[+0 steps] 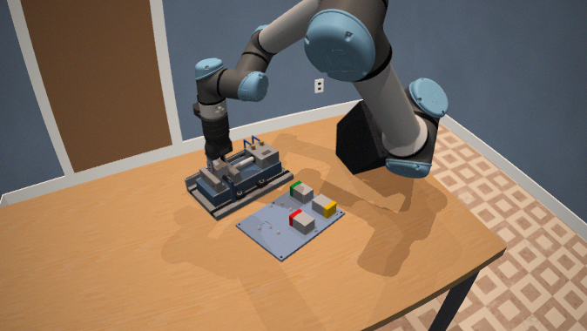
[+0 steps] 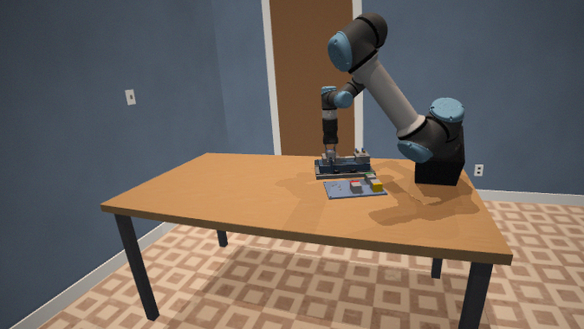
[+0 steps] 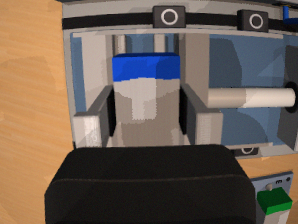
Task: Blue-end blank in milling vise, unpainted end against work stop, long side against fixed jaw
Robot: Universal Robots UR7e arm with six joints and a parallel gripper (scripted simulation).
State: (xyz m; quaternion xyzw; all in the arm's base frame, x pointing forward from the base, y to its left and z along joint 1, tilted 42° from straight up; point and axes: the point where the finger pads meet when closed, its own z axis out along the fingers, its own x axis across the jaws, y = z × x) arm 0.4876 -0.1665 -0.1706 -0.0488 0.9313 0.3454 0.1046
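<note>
My hand is 4 cm above the fixed jaw, 3 cm short of it and 1 cm to the right of it. Round my hand: work stop: 5 cm to the left, 3 cm below, 1 cm behind; pale rod: 8 cm behind, 4 cm below, 1 cm to the right; blue-ended blank: 2 cm below.
</note>
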